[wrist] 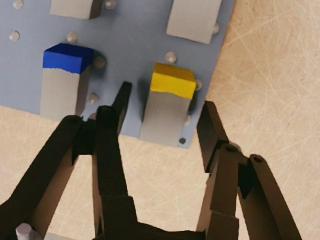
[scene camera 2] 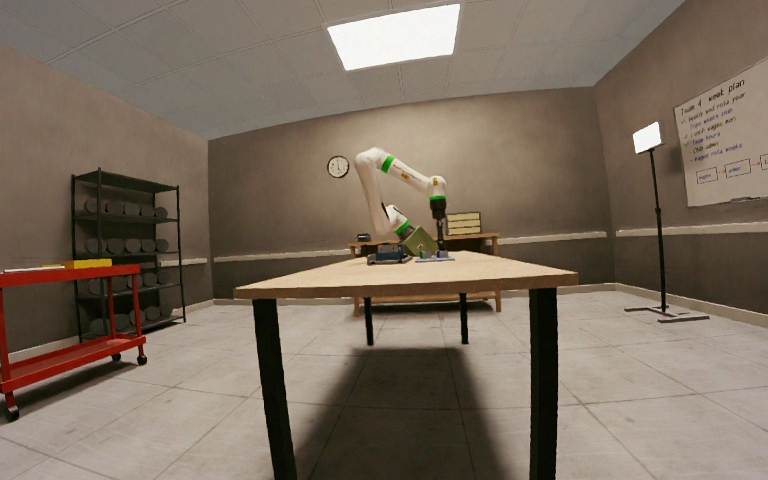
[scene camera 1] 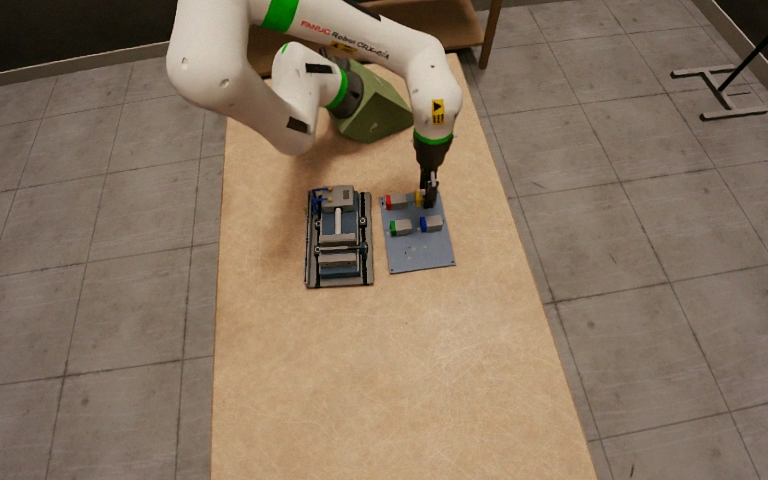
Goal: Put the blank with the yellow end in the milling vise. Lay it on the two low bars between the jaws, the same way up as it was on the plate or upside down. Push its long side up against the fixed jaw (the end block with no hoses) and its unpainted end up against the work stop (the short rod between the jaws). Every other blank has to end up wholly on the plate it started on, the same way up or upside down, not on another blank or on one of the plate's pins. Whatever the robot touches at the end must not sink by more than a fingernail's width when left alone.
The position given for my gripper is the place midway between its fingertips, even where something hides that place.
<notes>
In view: my gripper [scene camera 1: 425,197].
My gripper is seen too in the wrist view [wrist: 165,105].
</notes>
